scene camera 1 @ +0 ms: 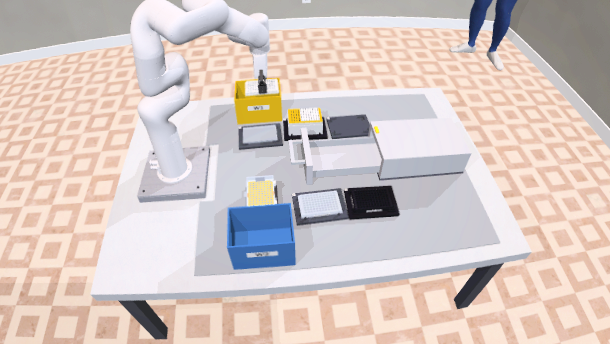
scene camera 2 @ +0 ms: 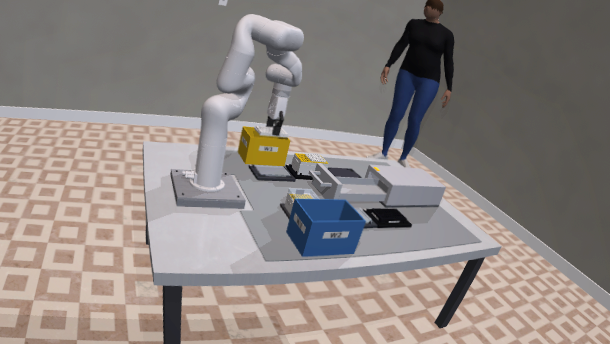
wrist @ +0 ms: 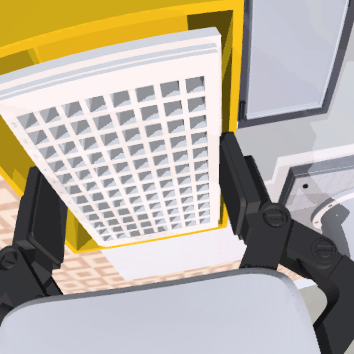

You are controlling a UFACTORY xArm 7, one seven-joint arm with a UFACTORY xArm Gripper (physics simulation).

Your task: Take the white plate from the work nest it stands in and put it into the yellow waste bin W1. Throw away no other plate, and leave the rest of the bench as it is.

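Pixels of known places: gripper, fingertip midpoint: [scene camera 1: 262, 86] [scene camera 2: 272, 131] [wrist: 134, 166]; arm's base, link origin: [scene camera 1: 174, 170] [scene camera 2: 206, 184] [wrist: 341, 206].
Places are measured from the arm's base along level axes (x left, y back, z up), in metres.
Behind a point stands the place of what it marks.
The white plate [scene camera 1: 251, 88] {y -0.240, x 0.336, z 0.111 m} [scene camera 2: 263, 131] {y -0.236, x 0.317, z 0.114 m} [wrist: 165, 70] {y -0.338, x 0.338, z 0.115 m}, with square wells, is between the fingers of my gripper [scene camera 1: 262, 89] {y -0.282, x 0.352, z 0.108 m} [scene camera 2: 276, 131] {y -0.282, x 0.352, z 0.108 m} [wrist: 134, 166] {y -0.282, x 0.352, z 0.108 m}. My gripper is shut on it by two opposite sides. The plate is over the opening of the yellow waste bin W1 [scene camera 1: 250, 118] {y -0.233, x 0.291, z -0.001 m} [scene camera 2: 265, 159] {y -0.265, x 0.295, z 0.001 m} [wrist: 50, 20] {y -0.346, x 0.381, z 0.081 m}, at about rim height. In the wrist view the bin's walls and rim show around part of the plate. The plate hides most of the bin's inside.
A dark-framed nest [scene camera 1: 242, 142] {y -0.224, x 0.157, z -0.007 m} with a pale surface lies in front of W1. Right of it are a yellow-and-white rack [scene camera 1: 305, 115] {y -0.450, x 0.249, z 0.051 m}, a dark flat nest [scene camera 1: 348, 126] {y -0.616, x 0.269, z -0.014 m} and a grey device [scene camera 1: 425, 145] {y -0.866, x 0.074, z 0.077 m} with its drawer open. A blue bin W2 [scene camera 1: 262, 252] {y -0.350, x -0.343, z 0.057 m} [scene camera 2: 325, 245] {y -0.325, x -0.347, z 0.013 m} and several other plates stand nearer the front.
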